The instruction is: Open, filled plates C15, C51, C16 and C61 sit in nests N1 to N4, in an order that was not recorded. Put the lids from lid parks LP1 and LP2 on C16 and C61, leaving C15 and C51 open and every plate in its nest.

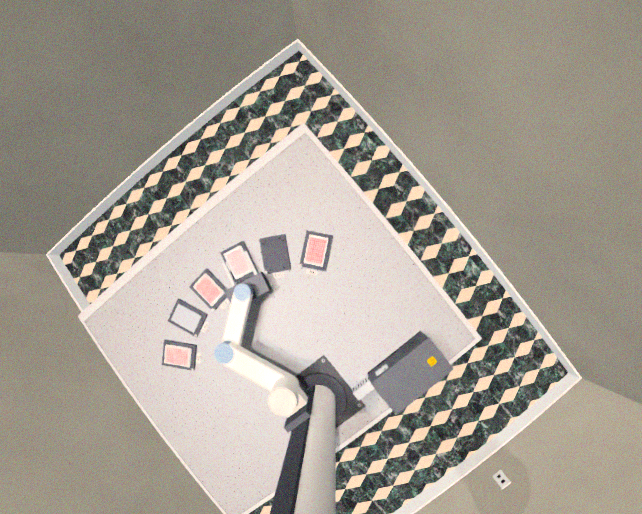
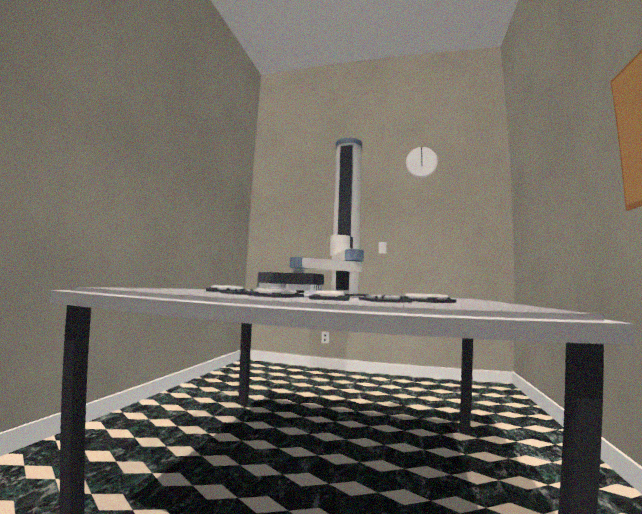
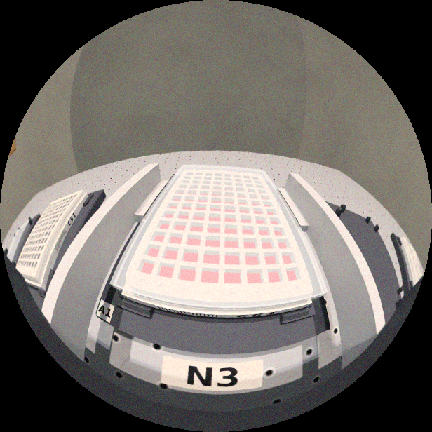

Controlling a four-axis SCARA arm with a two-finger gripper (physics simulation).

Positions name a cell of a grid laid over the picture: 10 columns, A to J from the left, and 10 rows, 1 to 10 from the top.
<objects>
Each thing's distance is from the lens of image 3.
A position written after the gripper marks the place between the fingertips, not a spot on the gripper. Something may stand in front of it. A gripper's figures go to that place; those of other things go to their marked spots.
gripper (image 3: F5): 0.11 m
lid park LP1 (image 3: I6): 0.19 m
nest n2 (image 3: C5): 0.17 m
nest n3 (image 3: E8): 0.06 m
The marked spots on the nest n2 and the nest n3 are 0.15 m apart.
</objects>
